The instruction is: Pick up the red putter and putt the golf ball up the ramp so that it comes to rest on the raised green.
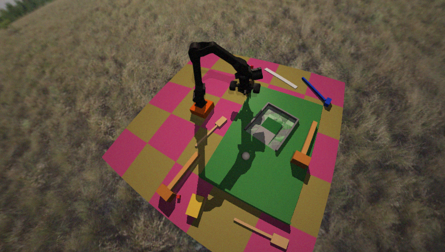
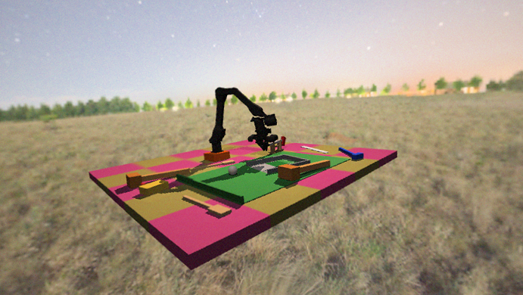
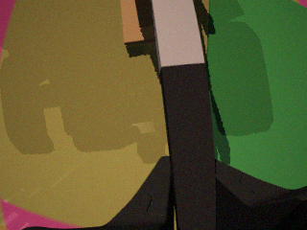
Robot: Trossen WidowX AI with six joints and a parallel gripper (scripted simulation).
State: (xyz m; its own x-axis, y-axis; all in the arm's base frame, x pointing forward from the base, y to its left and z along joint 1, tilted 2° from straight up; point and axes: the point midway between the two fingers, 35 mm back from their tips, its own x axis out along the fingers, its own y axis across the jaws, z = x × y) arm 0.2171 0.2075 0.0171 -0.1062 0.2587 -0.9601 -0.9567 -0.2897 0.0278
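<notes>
My gripper tip is 13 cm to the right of the tan rest and 4 cm past it. Also, from my gripper tip: golf ball (38 cm to the right, 20 cm ahead, 1 cm below); white bar (29 cm to the left, 14 cm ahead, 3 cm below); green mat (27 cm ahead, 22 cm to the right, 3 cm below).
</notes>
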